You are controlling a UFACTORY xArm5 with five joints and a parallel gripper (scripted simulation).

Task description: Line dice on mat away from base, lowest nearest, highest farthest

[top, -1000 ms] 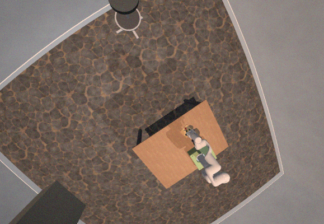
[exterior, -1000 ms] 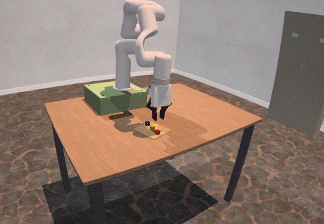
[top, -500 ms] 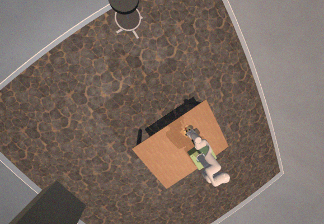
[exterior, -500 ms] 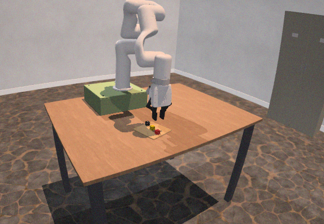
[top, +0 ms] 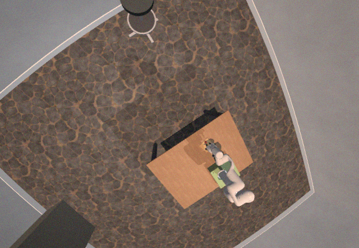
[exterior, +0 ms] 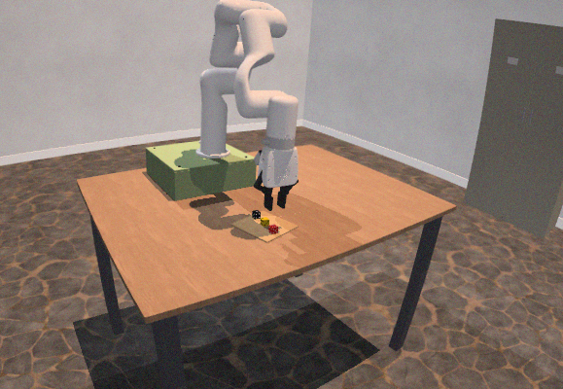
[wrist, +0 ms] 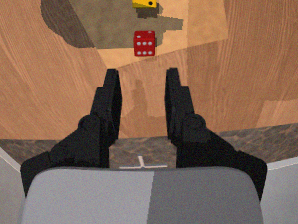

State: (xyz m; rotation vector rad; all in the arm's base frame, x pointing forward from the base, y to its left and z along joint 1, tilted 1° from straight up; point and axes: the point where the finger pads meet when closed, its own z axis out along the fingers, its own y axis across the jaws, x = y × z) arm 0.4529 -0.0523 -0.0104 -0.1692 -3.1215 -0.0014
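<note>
The red die lies 80 mm below my hand. The rest, counted from my hand: black die (100 mm behind, 80 mm below, 10 mm to the left); then yellow die (80 mm below, 50 mm behind, 10 mm to the left); then tan mat (100 mm below, 50 mm behind, 10 mm to the left).
</note>
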